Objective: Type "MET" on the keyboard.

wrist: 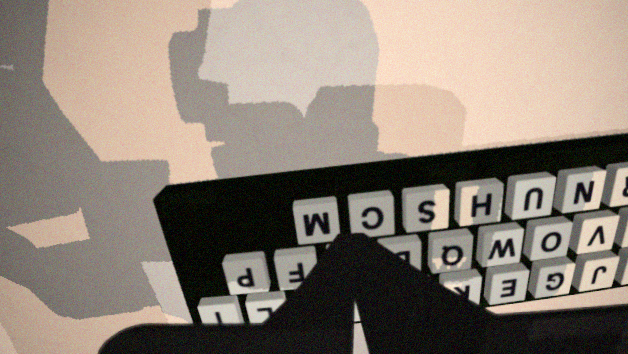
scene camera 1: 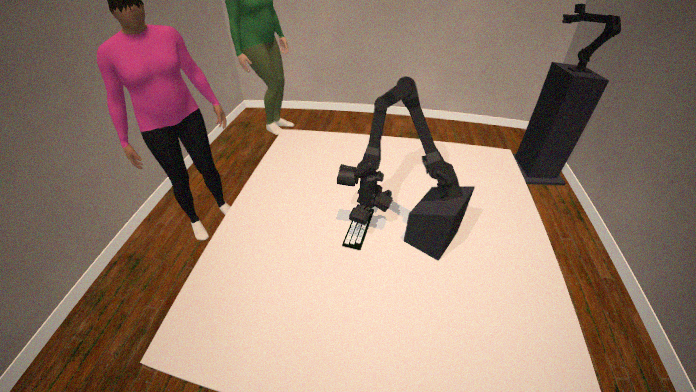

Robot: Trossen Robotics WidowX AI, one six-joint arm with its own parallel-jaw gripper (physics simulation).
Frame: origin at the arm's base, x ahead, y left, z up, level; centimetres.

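Seen in the pictures: gripper, fingertip midpoint: (wrist: 350, 246); arm's base, origin of the base link: (scene camera 1: 451, 193).
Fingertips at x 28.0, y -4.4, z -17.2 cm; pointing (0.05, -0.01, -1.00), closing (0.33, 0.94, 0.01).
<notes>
Offsets run from my fingertips to a thing's middle. Level surfaces: height alone.
The black keyboard @(dx +2.1, dy +2.8, dz -1.6 cm) (scene camera 1: 352, 244) (wrist: 220, 215) has light keys, with letters upside down in the wrist view. There the M key @(dx -0.7, dy -0.8, dz -1.0 cm) (wrist: 316, 220) is at the left end of the far row, beside the C key @(dx -0.3, dy +1.0, dz -1.0 cm) (wrist: 371, 213). The E key @(dx +4.7, dy +5.1, dz -1.0 cm) (wrist: 507, 287) is in the near row at right. No T can be read with certainty; a partly cut-off key @(dx +1.8, dy -5.9, dz -1.0 cm) (wrist: 219, 310) at the lower left has an unclear letter. My gripper (scene camera 1: 359, 220) (wrist: 350, 246) is shut and empty. Its tips appear at the lower edge of the C key, hiding keys below; their height cannot be told.
The keyboard lies on a pale mat @(dz -2.5 cm) (scene camera 1: 350, 310). The arm stands on a dark block (scene camera 1: 432, 225). Another arm is on a tall dark pedestal (scene camera 1: 562, 120) at the back right. A pink-shirted figure (scene camera 1: 155, 85) and a green-clad figure (scene camera 1: 260, 30) stand left and behind.
</notes>
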